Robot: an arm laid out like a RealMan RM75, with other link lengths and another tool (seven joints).
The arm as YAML. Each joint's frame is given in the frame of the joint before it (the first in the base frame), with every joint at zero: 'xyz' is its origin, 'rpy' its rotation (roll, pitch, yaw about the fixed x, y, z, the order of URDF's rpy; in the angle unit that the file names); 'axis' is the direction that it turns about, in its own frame. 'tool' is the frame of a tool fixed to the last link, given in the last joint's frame.
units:
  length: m
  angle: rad
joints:
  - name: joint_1
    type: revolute
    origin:
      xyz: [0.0, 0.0, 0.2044]
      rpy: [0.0, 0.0, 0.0]
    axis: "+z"
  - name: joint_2
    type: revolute
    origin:
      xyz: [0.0, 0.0, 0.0]
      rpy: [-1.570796, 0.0, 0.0]
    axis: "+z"
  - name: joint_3
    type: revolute
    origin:
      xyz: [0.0, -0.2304, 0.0]
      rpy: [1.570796, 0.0, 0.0]
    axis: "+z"
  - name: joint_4
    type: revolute
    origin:
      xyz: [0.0, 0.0, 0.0]
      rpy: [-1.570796, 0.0, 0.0]
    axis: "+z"
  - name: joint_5
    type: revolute
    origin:
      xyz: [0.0, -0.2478, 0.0]
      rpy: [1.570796, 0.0, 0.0]
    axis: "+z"
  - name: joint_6
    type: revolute
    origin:
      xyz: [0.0, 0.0, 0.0]
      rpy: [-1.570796, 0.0, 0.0]
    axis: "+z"
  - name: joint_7
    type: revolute
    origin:
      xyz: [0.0, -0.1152, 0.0]
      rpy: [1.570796, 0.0, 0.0]
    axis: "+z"
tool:
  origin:
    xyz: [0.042, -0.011, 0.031]
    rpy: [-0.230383, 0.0, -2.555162]
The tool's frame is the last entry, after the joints.
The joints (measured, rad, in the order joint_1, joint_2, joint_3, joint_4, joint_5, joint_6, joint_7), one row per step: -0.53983 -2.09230 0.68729 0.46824 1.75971 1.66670 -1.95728; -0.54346 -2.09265 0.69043 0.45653 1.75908 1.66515 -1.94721; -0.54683 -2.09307 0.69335 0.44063 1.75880 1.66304 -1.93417; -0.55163 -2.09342 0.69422 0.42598 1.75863 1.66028 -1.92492; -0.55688 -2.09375 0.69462 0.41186 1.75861 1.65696 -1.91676; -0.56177 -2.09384 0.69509 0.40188 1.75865 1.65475 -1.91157; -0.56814 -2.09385 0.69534 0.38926 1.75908 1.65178 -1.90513; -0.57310 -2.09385 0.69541 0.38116 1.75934 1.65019 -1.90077; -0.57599 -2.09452 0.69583 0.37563 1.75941 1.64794 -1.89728; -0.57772 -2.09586 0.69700 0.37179 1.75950 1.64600 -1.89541; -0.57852 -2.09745 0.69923 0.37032 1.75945 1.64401 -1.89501; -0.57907 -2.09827 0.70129 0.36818 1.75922 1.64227 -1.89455; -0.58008 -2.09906 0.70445 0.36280 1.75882 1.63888 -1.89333; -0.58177 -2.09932 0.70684 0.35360 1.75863 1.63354 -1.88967; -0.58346 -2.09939 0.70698 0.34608 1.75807 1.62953 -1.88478; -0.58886 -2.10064 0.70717 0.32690 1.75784 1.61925 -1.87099; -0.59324 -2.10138 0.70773 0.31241 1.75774 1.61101 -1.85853; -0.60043 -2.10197 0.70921 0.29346 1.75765 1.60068 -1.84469; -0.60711 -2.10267 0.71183 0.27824 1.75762 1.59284 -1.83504; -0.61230 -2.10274 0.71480 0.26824 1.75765 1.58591 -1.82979
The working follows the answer.
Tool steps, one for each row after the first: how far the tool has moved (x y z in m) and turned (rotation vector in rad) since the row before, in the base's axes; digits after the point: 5 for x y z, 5 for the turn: 0.00082 -0.00062 -0.00286 -0.00263 -0.00101 -0.00439; 0.00037 -0.00121 -0.00371 -0.00335 -0.00166 -0.00336; 0.00066 -0.00054 -0.00318 -0.00326 -0.00264 -0.00144; 0.00075 -0.00032 -0.00304 -0.00317 -0.00244 -0.00084; 0.00095 0.00003 -0.00214 -0.00280 -0.00170 -0.00158; 0.00120 0.00007 -0.00266 -0.00353 -0.00184 -0.00189; 0.00113 0.00021 -0.00167 -0.00219 -0.00132 -0.00241; 0.00066 0.00002 -0.00147 -0.00124 -0.00049 -0.00087; 0.00054 -0.00019 -0.00153 -0.00222 -0.00056 -0.00014; 0.00046 -0.00018 -0.00132 -0.00237 0.00033 -0.00001; 0.00018 -0.00022 -0.00110 -0.00223 0.00033 0.00053; 0.00001 -0.00045 -0.00194 -0.00395 0.00051 0.00196; -0.00035 -0.00055 -0.00242 -0.00347 0.00096 0.00341; -0.00020 -0.00027 -0.00153 -0.00008 0.00016 0.00195; 0.00012 -0.00075 -0.00443 -0.00070 0.00086 0.00278; 0.00021 -0.00054 -0.00330 0.00065 0.00214 0.00044; 0.00076 -0.00046 -0.00434 -0.00145 0.00267 0.00004; 0.00108 -0.00040 -0.00381 -0.00359 0.00211 -0.00096; 0.00074 0.00002 -0.00262 -0.00315 0.00330 -0.00021
Tool pose at each row, in the base's axes (x y z in m, rotation vector in rad; rounded; the steps above come from the unrounded poses): -0.24058 0.37192 -0.02563 -0.76097 2.23012 0.45618; -0.23976 0.37130 -0.02849 -0.75737 2.23145 0.45073; -0.23939 0.37009 -0.03220 -0.75537 2.23214 0.44469; -0.23873 0.36955 -0.03538 -0.75560 2.23133 0.43921; -0.23799 0.36923 -0.03842 -0.75644 2.23049 0.43422; -0.23704 0.36926 -0.04056 -0.75619 2.23041 0.42962; -0.23584 0.36933 -0.04322 -0.75597 2.23055 0.42401; -0.23470 0.36954 -0.04490 -0.75443 2.23083 0.41985; -0.23404 0.36956 -0.04636 -0.75411 2.23107 0.41785; -0.23350 0.36937 -0.04790 -0.75513 2.23140 0.41510; -0.23304 0.36919 -0.04922 -0.75635 2.23257 0.41267; -0.23286 0.36897 -0.05032 -0.75811 2.23353 0.41065; -0.23286 0.36852 -0.05226 -0.76240 2.23485 0.40754; -0.23321 0.36797 -0.05468 -0.76807 2.23598 0.40586; -0.23341 0.36770 -0.05621 -0.77035 2.23557 0.40679; -0.23329 0.36694 -0.06064 -0.77387 2.23578 0.40776; -0.23308 0.36640 -0.06394 -0.77394 2.23740 0.40969; -0.23232 0.36594 -0.06828 -0.77462 2.24040 0.40939; -0.23124 0.36554 -0.07209 -0.77528 2.24396 0.40600; -0.23050 0.36556 -0.07471 -0.77653 2.24825 0.40402

